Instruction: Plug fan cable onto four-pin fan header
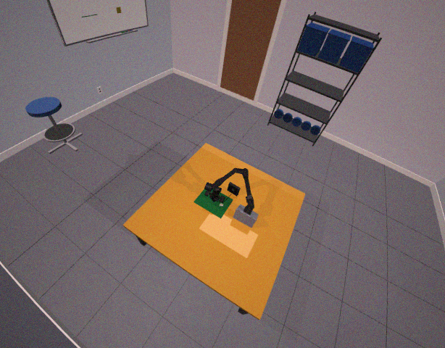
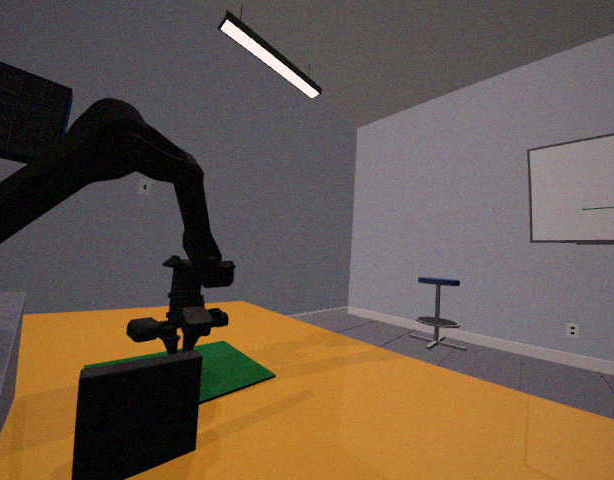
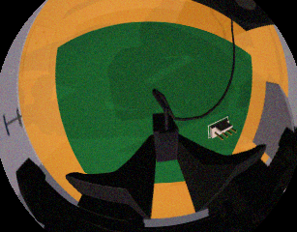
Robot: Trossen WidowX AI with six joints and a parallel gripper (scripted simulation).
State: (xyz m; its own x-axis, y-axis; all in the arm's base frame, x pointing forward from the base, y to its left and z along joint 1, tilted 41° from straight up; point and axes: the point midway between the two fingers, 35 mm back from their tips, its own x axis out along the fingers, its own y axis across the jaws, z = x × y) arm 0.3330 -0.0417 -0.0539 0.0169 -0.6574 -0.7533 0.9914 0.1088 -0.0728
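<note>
The green board is 30 mm below my gripper tip. Also, from my gripper tip: black fan: 100 mm behind, 190 mm to the right, 40 mm above; dark fan plug: 10 mm to the right, 10 mm above.
</note>
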